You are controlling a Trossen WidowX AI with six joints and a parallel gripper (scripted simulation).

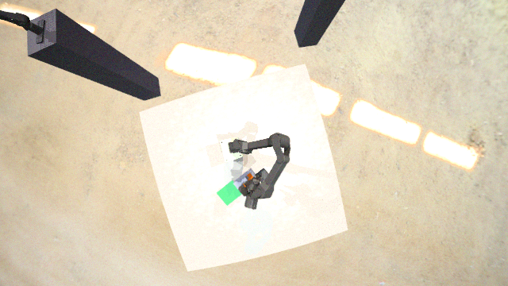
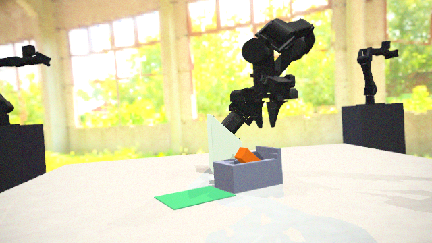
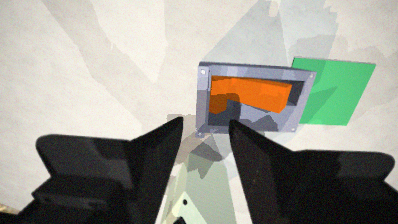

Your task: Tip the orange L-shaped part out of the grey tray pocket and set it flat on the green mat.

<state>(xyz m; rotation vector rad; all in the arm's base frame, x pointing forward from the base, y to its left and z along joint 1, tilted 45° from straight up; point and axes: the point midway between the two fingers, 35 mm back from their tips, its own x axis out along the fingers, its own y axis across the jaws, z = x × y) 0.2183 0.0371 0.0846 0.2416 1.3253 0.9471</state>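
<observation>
Now: the orange part 100 mm below my gripper tip, 40 mm to the right of it and 10 mm ahead of it. Also, from my gripper tip: green mat (200 mm to the right, 160 mm below, 100 mm ahead).
</observation>
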